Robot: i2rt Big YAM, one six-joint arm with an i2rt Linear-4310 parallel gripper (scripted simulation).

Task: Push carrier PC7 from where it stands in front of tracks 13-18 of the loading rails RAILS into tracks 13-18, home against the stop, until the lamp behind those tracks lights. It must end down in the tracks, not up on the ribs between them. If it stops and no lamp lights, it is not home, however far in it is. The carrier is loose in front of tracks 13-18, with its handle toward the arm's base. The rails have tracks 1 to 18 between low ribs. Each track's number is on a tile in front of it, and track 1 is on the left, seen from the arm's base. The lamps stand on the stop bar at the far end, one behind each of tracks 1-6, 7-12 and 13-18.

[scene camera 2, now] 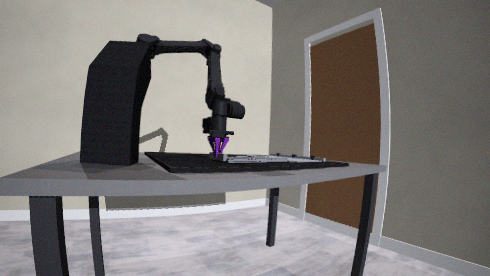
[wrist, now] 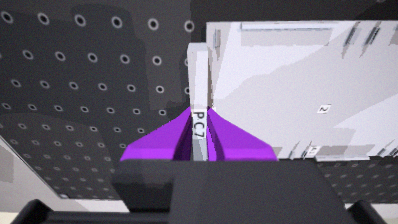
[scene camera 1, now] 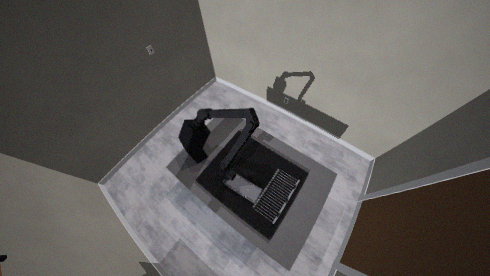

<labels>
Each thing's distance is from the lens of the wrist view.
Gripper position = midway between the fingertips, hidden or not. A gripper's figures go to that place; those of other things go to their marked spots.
my gripper (wrist: pixel 199 112): 0.13 m
carrier PC7 (wrist: pixel 309 89): 0.15 m
</labels>
